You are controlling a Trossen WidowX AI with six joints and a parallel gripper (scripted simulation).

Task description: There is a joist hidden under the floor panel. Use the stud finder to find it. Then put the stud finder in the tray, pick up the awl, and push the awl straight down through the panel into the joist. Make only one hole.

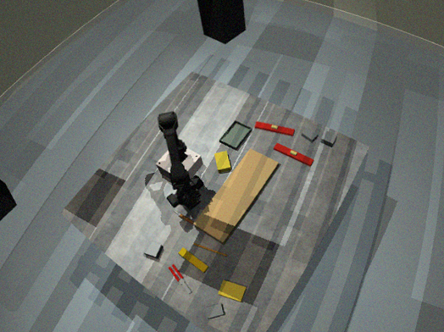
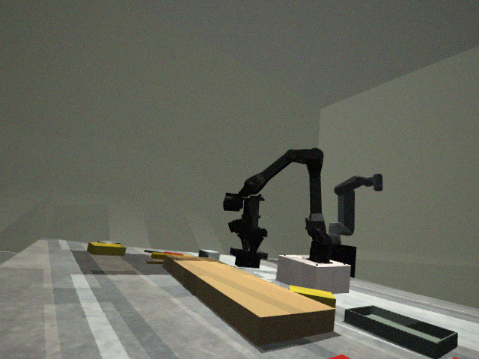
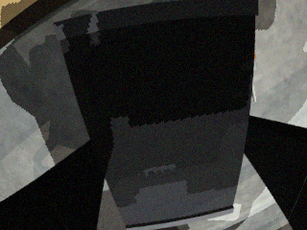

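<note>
My gripper tip is 10 mm short of the awl, 80 mm to the left of it and 60 mm above it. Round my gripper tip: pencil: 250 mm ahead, 110 mm to the right, 70 mm below; then stud finder: 10 mm behind, 30 mm below; then yellow bar: 230 mm ahead, 200 mm to the right, 60 mm below.
</note>
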